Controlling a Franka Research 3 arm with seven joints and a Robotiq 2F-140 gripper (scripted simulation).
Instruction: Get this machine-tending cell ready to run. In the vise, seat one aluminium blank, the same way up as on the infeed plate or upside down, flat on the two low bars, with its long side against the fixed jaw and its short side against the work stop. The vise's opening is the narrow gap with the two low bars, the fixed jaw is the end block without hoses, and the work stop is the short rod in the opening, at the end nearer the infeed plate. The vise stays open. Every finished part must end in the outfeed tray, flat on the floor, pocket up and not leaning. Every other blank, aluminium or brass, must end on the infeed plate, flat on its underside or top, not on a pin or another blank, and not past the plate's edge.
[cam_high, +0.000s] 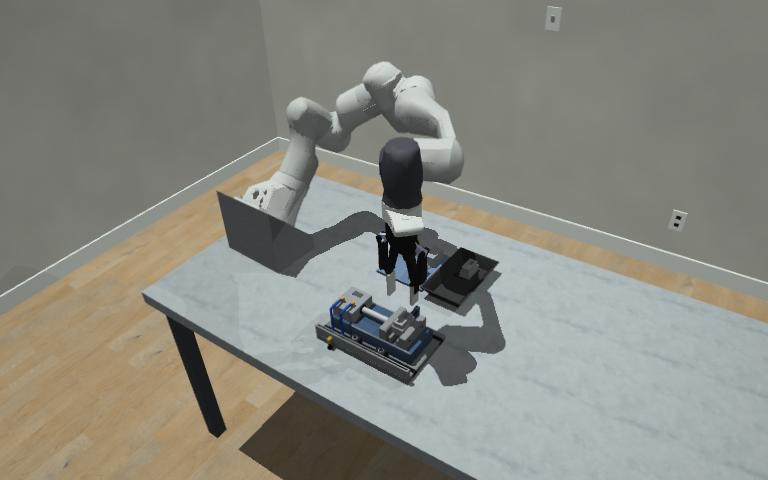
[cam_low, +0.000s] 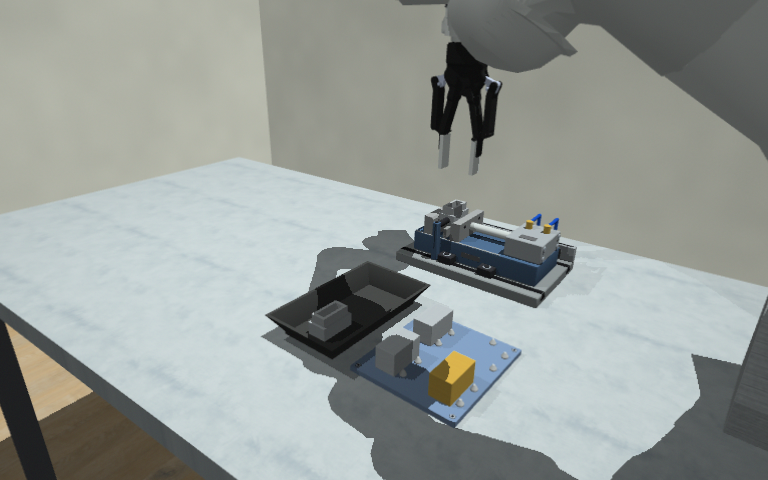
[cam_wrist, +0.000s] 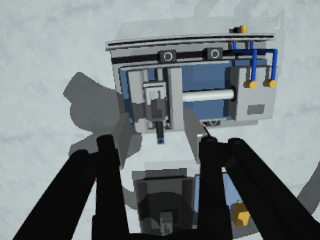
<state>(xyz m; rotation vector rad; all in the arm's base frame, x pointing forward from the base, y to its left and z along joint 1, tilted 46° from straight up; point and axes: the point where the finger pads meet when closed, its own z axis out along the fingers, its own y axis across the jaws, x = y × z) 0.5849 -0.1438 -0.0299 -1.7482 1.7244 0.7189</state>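
My gripper is now 14 cm above the fixed jaw and 3 cm short of it. The rest, counted from my hand: brass blank (36 cm to the left, 22 cm behind, 19 cm below).
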